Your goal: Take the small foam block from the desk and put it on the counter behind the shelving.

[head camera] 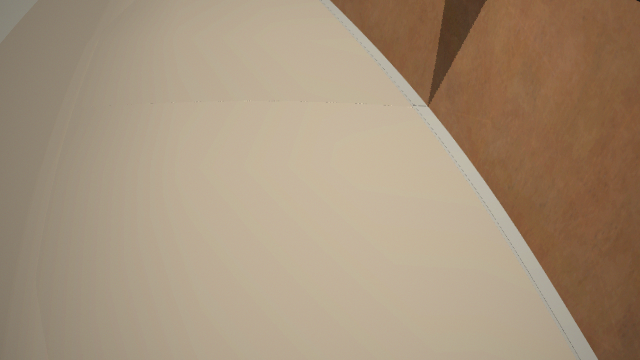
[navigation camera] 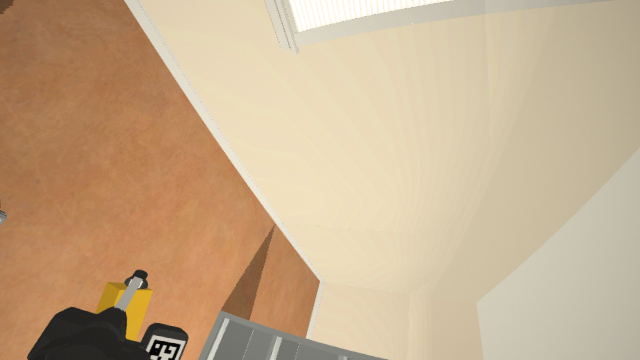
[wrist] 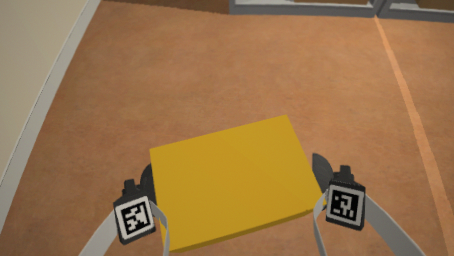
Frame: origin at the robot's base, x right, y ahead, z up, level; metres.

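Seen in the pictures: gripper, fingertip midpoint: (wrist: 237, 177).
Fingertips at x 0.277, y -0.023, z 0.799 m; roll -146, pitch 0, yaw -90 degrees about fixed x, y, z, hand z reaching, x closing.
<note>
A point is followed by its place in that frame.
The foam block is a flat yellow block (navigation camera: 141, 312) @[x 0.287, y -0.009, z 0.841 m] (wrist: 235, 190) @[x 0.258, y -0.021, z 0.841 m]. In the wrist view it sits slightly tilted between both fingertips, with the floor below it. My gripper (wrist: 237, 177) @[x 0.276, y -0.023, z 0.799 m] is shut on the block, one dark rubber fingertip against each side. In the navigation view the block and part of the gripper show at the lower left, with the far fingertip partly hidden. The grey shelving (navigation camera: 300, 336) @[x 1.520, y -0.063, z 0.694 m] (wrist: 305, 11) @[x 1.472, y -0.527, z 0.030 m] shows in part at the bottom of the navigation view and along the top of the wrist view. The desk and the counter do not show in these views.
A cream wall (head camera: 250, 200) @[x 1.230, y 0.939, z 0.997 m] (navigation camera: 350, 150) @[x 0.899, y 0.973, z 0.969 m] (wrist: 25, 75) @[x 0.991, y 0.964, z 0.199 m] with a pale baseboard (head camera: 475, 165) @[x 1.371, y 0.910, z 0.002 m] (navigation camera: 225, 150) @[x 0.831, y 0.967, z 0.022 m] (wrist: 50, 100) @[x 0.964, y 0.953, z 0.014 m] borders the orange-brown floor (head camera: 575, 150) @[x 0.870, y 0.518, z 0.000 m] (navigation camera: 125, 150) @[x 0.342, y 0.502, z 0.000 m] (wrist: 200, 65) @[x 1.116, y 0.123, z 0.000 m]. A white-framed window or panel (navigation camera: 360, 12) @[x 0.205, y 1.039, z 1.126 m] is on the wall. A dark wedge-shaped shadow lies on the floor beside the shelving.
</note>
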